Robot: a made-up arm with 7 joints. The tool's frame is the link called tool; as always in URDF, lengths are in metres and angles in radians. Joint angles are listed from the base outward.
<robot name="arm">
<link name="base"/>
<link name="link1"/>
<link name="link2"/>
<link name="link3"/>
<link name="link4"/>
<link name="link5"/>
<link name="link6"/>
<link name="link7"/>
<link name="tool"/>
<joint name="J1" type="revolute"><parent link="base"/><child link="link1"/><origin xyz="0 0 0.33" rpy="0 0 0"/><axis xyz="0 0 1"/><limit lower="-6.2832" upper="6.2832"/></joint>
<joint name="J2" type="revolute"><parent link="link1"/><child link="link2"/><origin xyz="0 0 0" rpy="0 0 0"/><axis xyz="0 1 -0.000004"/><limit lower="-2.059" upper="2.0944"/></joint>
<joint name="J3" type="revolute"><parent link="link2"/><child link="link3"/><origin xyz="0 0 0.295" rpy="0 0 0"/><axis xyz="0 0 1"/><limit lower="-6.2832" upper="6.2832"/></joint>
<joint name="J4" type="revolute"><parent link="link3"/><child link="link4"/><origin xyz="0.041 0 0" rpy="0 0 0"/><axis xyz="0 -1 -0.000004"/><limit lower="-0.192" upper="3.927"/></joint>
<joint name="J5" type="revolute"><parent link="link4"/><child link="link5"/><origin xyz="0.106 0 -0.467" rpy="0 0 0"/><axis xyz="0 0.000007 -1"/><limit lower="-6.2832" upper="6.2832"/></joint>
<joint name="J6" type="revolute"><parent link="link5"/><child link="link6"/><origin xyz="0 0 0" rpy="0 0 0"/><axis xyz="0 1 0.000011"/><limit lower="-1.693" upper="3.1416"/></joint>
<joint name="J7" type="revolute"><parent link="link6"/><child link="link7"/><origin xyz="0.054 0 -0.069" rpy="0 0 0"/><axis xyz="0 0.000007 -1"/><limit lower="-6.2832" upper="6.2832"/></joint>
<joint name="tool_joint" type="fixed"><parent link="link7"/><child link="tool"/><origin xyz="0 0 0" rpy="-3.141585 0 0"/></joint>
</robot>
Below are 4 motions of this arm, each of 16 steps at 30 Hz.
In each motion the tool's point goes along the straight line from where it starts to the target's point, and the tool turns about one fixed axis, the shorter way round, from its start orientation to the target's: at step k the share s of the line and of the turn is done. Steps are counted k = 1, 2, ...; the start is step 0. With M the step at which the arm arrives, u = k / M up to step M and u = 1 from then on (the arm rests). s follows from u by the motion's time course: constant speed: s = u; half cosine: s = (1 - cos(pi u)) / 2; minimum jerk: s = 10 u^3 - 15 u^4 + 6 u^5.
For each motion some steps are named. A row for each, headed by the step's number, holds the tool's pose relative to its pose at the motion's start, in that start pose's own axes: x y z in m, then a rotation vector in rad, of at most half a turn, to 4 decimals.
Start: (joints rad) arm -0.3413 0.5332 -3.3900 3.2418 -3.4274 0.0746 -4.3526
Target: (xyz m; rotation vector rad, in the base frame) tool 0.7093 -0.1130 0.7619 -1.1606 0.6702 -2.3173
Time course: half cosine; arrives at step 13
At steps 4, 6, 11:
4: -0.0401 0.0647 -0.0112 -0.0505 -0.0570 -0.1205
6: -0.0817 0.1317 -0.0227 -0.1029 -0.1161 -0.2454
11: -0.1752 0.2824 -0.0487 -0.2206 -0.2488 -0.5262

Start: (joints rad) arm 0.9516 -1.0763 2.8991 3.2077 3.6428 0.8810 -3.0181
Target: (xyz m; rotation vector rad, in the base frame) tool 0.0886 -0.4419 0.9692 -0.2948 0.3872 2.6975
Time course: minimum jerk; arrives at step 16
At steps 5, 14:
5: 0.0500 -0.0758 0.0039 0.0419 0.0518 0.2732
14: 0.2733 -0.4142 0.0215 0.2290 0.2833 1.4935

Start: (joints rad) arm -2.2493 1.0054 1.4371 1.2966 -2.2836 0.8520 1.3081
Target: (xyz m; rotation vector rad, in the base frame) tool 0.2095 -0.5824 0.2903 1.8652 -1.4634 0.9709
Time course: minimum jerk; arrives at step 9
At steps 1, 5, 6, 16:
1: -0.0013 0.0007 0.0003 0.0010 -0.0021 0.0024
5: -0.0695 0.0367 0.0156 0.0518 -0.1114 0.1245
6: -0.0910 0.0481 0.0204 0.0679 -0.1459 0.1630
16: -0.1152 0.0609 0.0258 0.0859 -0.1846 0.2063

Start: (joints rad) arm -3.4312 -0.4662 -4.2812 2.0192 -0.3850 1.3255 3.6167
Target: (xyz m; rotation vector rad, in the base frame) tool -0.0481 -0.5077 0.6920 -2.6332 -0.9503 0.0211
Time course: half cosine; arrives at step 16
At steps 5, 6, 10, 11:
5: 0.0240 -0.0571 0.0434 0.0029 0.2460 0.1065
6: 0.0334 -0.0793 0.0602 0.0040 0.3418 0.1479
10: 0.0748 -0.1776 0.1349 0.0090 0.7655 0.3313
11: 0.0841 -0.1998 0.1517 0.0102 0.8612 0.3728

